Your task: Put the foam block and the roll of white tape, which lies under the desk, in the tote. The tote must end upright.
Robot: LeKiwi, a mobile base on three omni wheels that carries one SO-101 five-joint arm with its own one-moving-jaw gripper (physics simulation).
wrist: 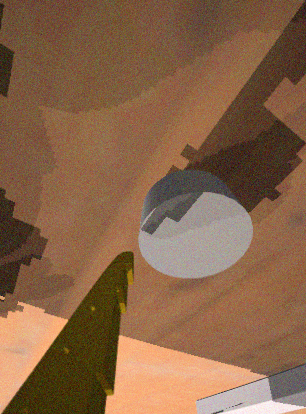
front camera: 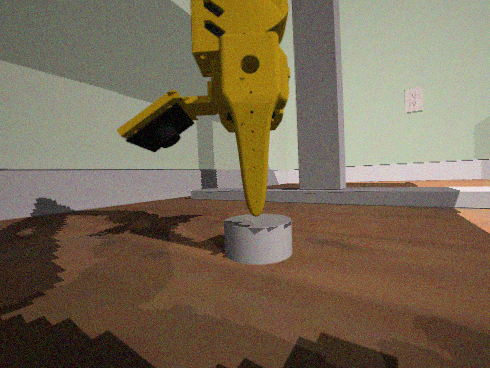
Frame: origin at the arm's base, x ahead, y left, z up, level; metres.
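Seen in the pictures: hand, its tool point: (wrist: 133, 263) (front camera: 255, 208).
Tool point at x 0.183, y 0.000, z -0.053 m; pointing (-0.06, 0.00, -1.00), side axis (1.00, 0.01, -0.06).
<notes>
Pixels of each thing's top centre, then the offset from my tool point to it. "spot": a spot on its surface instead.
- white tape, centre of its top: (wrist: 194, 242) (front camera: 257, 219) dx +0.026, dy -0.001, dz -0.013 m
- grey desk leg, a spot on its surface: (front camera: 320, 100) spot: dx +0.278, dy -0.129, dz +0.157 m
The roll of white tape (front camera: 258, 242) (wrist: 197, 240) lies flat on the wooden floor, in the middle of the front view and right of centre in the wrist view. My gripper is open and empty. In the front view one jaw points straight down, its tip at the roll's top edge in the picture; whether it touches cannot be told. In the wrist view one notched jaw shows at the lower left, its tip a little left of the roll; the moving jaw is out of the picture. The foam block and the tote do not show in either view.
A grey desk leg (front camera: 320, 100) rises behind the roll from a long grey foot bar (front camera: 380, 197). Part of a pale bar (wrist: 240, 397) shows at the wrist view's lower right. A green wall with an outlet (front camera: 413, 100) stands behind. Jagged shadows cross the floor.
</notes>
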